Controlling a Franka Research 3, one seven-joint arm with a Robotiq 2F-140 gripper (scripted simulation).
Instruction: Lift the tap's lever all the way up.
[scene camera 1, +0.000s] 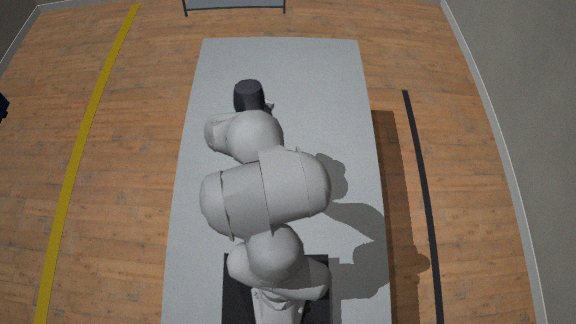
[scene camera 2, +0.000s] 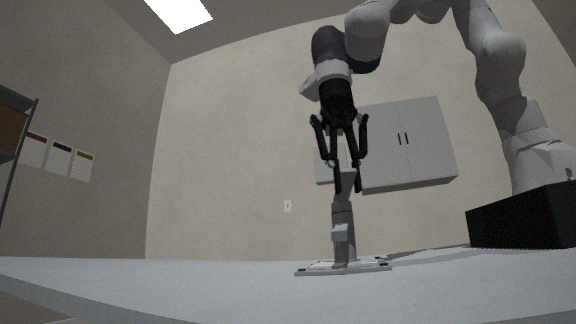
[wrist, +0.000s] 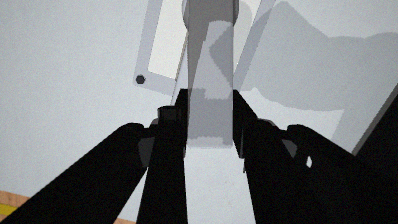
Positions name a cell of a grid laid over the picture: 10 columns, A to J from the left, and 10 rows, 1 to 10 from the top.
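My gripper (scene camera 2: G6) is in view, and you can see my gripper (wrist: F5) as well. Then there's a grey tap (scene camera 2: F8), and that's visible from the wrist too, the tap (wrist: E3).
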